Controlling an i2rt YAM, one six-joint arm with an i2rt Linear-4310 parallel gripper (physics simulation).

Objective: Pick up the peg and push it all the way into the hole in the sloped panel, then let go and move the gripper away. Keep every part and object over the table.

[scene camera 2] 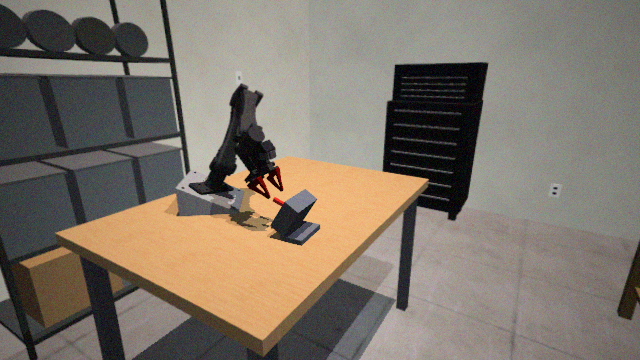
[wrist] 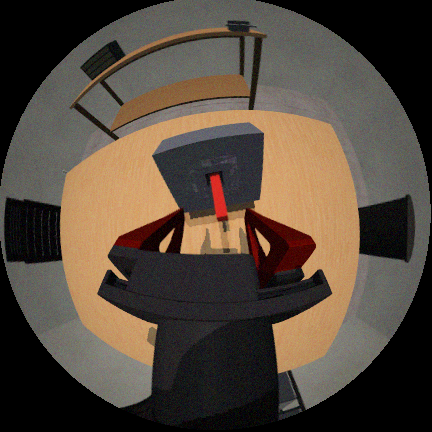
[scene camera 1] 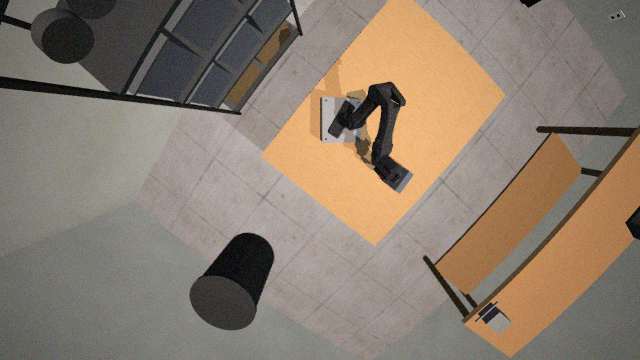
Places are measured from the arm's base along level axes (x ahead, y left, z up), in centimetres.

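Where they show: gripper, fingertip midpoint: (scene camera 2: 276, 194) (wrist: 214, 212); arm's base, link origin: (scene camera 2: 211, 188) (scene camera 1: 341, 119).
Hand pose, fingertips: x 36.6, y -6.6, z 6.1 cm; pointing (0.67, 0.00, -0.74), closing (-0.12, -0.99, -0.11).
Observation:
Things, the pixels of their top centre, and the offset from my fingertips. Level surfaces: height alone.
- red peg, top centre: (wrist: 215, 184) (scene camera 2: 283, 199) dy -0.4, dx +3.2, dz -0.9 cm
- grey sloped panel, top centre: (wrist: 205, 140) (scene camera 2: 295, 194) (scene camera 1: 402, 180) dy -0.2, dx +7.6, dz +1.4 cm
- wooden table, surface height: dz -12.3 cm
The red peg (scene camera 2: 278, 201) (wrist: 218, 197) stands with one end in the dark square hole of the sloped panel; a good length of it sticks out of the face towards my gripper. The grey sloped panel (scene camera 2: 295, 212) (wrist: 172, 175) rests on its foot on the table; in scene camera 1 the panel (scene camera 1: 406, 182) is mostly hidden under the arm. My gripper (scene camera 2: 276, 193) (wrist: 214, 212) is open, with its two red fingers well apart on either side of the peg's outer end and touching neither side of it. How deep the peg sits inside the panel is hidden.
The arm's grey base block (scene camera 1: 327, 120) (scene camera 2: 192, 202) stands on the wooden table (scene camera 1: 320, 190) (scene camera 2: 200, 260) (wrist: 310, 175), behind the panel as seen from scene camera 2. The panel is near one long table edge. Off the table are a shelf rack (scene camera 2: 177, 107), a black tool cabinet (scene camera 2: 430, 135) and a workbench (scene camera 1: 560, 270).

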